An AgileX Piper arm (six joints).
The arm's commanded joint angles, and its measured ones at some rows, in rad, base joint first. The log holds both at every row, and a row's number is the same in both.
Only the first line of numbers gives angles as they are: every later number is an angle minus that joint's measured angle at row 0.
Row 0, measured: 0.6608 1.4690 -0.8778 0.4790 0.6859 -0.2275
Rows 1 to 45, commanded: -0.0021 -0.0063 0.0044 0.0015 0.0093 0.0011; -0.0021 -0.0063 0.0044 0.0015 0.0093 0.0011; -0.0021 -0.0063 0.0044 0.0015 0.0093 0.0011; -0.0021 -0.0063 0.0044 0.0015 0.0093 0.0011; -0.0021 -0.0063 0.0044 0.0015 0.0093 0.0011; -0.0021 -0.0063 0.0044 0.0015 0.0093 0.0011; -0.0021 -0.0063 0.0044 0.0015 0.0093 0.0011; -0.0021 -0.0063 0.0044 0.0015 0.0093 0.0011; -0.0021 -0.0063 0.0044 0.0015 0.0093 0.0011; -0.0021 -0.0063 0.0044 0.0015 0.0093 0.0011; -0.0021 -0.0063 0.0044 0.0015 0.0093 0.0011; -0.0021 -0.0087 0.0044 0.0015 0.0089 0.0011; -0.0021 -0.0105 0.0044 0.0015 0.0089 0.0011; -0.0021 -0.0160 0.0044 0.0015 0.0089 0.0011; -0.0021 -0.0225 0.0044 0.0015 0.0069 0.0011; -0.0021 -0.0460 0.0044 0.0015 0.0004 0.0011; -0.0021 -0.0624 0.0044 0.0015 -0.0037 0.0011; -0.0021 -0.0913 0.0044 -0.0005 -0.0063 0.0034; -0.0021 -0.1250 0.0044 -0.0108 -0.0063 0.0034; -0.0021 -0.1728 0.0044 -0.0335 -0.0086 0.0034; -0.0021 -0.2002 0.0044 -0.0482 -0.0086 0.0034; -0.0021 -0.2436 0.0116 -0.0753 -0.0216 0.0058; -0.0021 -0.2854 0.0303 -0.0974 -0.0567 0.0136; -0.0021 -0.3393 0.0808 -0.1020 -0.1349 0.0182; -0.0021 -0.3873 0.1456 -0.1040 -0.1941 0.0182; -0.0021 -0.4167 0.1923 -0.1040 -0.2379 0.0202; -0.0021 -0.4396 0.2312 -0.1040 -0.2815 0.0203; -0.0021 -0.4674 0.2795 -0.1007 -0.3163 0.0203; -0.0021 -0.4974 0.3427 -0.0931 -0.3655 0.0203; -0.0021 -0.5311 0.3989 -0.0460 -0.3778 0.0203; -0.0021 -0.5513 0.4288 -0.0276 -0.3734 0.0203; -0.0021 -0.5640 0.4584 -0.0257 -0.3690 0.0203; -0.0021 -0.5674 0.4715 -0.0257 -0.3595 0.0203; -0.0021 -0.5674 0.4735 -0.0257 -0.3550 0.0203; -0.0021 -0.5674 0.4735 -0.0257 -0.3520 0.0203; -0.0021 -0.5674 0.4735 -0.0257 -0.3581 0.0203; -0.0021 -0.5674 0.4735 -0.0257 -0.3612 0.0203; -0.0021 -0.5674 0.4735 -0.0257 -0.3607 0.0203; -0.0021 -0.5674 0.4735 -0.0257 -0.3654 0.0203; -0.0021 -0.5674 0.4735 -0.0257 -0.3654 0.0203; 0.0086 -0.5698 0.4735 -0.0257 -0.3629 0.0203; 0.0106 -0.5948 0.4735 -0.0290 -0.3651 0.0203; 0.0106 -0.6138 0.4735 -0.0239 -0.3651 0.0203; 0.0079 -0.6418 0.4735 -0.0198 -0.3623 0.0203; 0.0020 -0.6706 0.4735 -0.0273 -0.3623 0.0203
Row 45, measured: 0.0066 -0.5839 0.4687 -0.0289 -0.3517 0.0215
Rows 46 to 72, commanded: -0.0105 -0.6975 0.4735 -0.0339 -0.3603 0.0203; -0.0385 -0.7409 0.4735 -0.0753 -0.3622 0.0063; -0.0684 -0.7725 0.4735 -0.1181 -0.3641 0.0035; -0.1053 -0.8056 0.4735 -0.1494 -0.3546 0.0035; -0.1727 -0.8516 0.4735 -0.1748 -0.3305 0.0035; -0.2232 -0.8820 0.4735 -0.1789 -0.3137 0.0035; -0.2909 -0.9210 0.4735 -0.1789 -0.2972 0.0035; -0.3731 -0.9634 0.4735 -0.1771 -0.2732 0.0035; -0.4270 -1.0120 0.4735 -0.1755 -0.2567 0.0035; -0.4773 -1.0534 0.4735 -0.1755 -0.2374 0.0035; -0.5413 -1.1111 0.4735 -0.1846 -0.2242 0.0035; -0.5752 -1.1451 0.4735 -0.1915 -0.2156 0.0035; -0.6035 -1.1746 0.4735 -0.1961 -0.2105 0.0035; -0.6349 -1.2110 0.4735 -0.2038 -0.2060 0.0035; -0.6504 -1.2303 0.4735 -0.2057 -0.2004 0.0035; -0.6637 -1.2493 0.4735 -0.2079 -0.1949 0.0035; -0.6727 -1.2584 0.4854 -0.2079 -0.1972 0.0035; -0.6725 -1.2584 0.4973 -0.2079 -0.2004 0.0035; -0.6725 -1.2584 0.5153 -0.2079 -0.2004 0.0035; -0.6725 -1.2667 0.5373 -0.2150 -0.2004 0.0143; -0.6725 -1.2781 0.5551 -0.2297 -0.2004 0.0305; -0.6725 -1.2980 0.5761 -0.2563 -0.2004 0.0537; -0.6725 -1.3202 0.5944 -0.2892 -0.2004 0.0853; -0.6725 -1.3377 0.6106 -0.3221 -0.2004 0.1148; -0.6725 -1.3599 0.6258 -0.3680 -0.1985 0.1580; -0.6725 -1.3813 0.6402 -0.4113 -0.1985 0.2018; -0.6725 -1.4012 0.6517 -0.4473 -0.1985 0.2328
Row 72, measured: -0.6665 -1.3303 0.6029 -0.3058 -0.1945 0.1019
